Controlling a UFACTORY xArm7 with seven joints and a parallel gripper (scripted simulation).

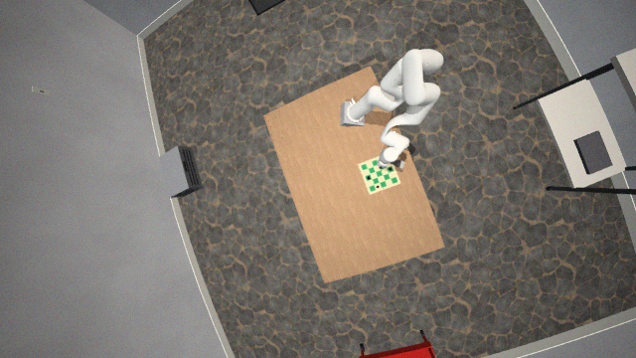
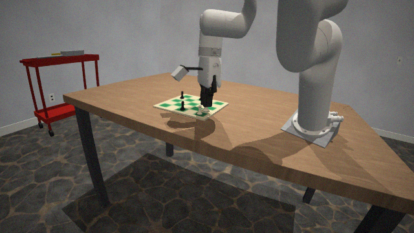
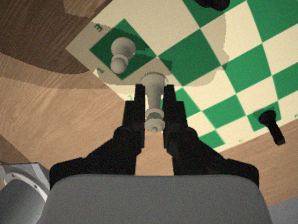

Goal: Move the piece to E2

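Now: the white pawn 10 mm ahead of my hand, 40 mm to the left of it and 30 mm below it. From my hand the other things lie so: black piece 60 mm ahead, 120 mm to the right, 20 mm below; then cream chessboard 70 mm ahead, 40 mm to the right, 40 mm below; then white piece 10 mm below.
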